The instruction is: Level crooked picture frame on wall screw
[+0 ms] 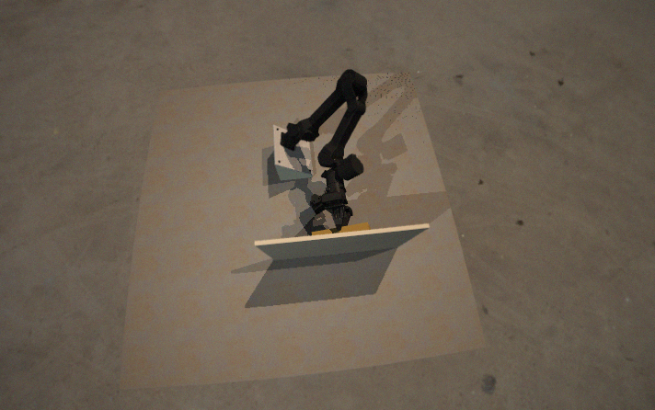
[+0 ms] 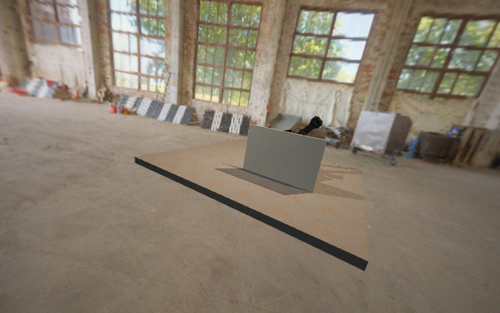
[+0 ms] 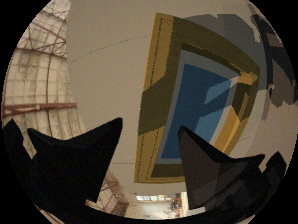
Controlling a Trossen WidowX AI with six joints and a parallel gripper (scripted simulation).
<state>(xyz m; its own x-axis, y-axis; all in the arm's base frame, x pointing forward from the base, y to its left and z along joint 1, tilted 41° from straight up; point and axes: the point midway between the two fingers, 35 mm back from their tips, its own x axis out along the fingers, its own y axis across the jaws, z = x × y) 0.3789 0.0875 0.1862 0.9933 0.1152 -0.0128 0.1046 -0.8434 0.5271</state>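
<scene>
My gripper tip is now 1 cm short of the picture frame, 1 cm to the right of it and 5 cm above it. Round my gripper tip: wall panel: 2 cm ahead, 6 cm below.
</scene>
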